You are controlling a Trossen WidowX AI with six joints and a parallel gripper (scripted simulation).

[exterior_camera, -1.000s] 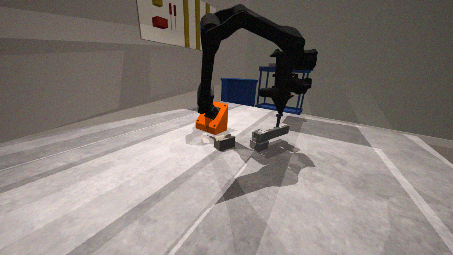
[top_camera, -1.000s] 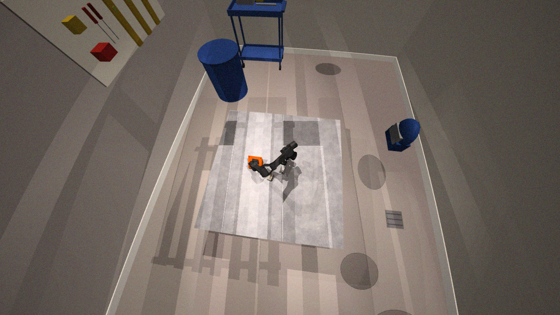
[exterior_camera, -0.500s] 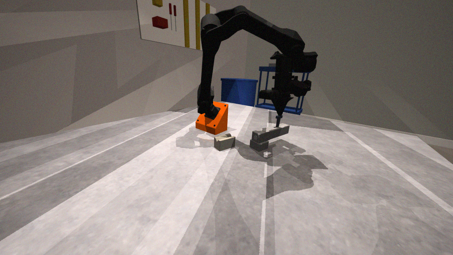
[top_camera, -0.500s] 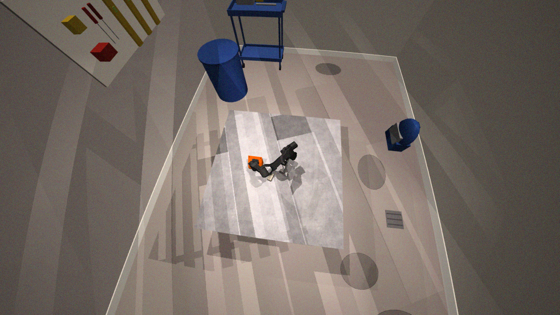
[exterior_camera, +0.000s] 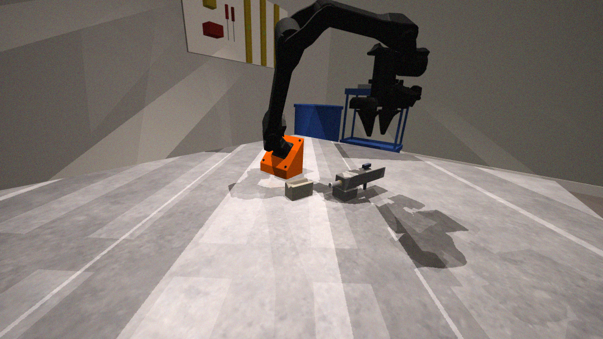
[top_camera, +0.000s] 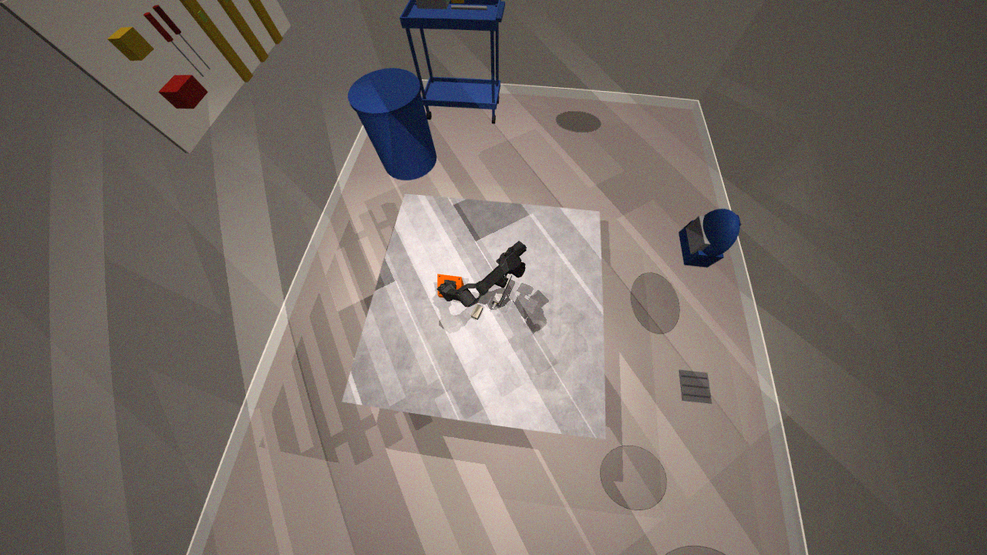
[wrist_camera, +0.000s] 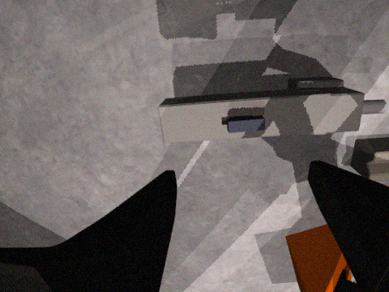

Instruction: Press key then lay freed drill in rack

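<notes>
Now: gripper tip 12 cm above the drill, 9 cm to the left of it and 3 cm past it. The rest, counted from my gripper tip: blue key 12 cm below, 1 cm to the right, 1 cm behind; rack 18 cm to the right, 15 cm below, 13 cm behind.
</notes>
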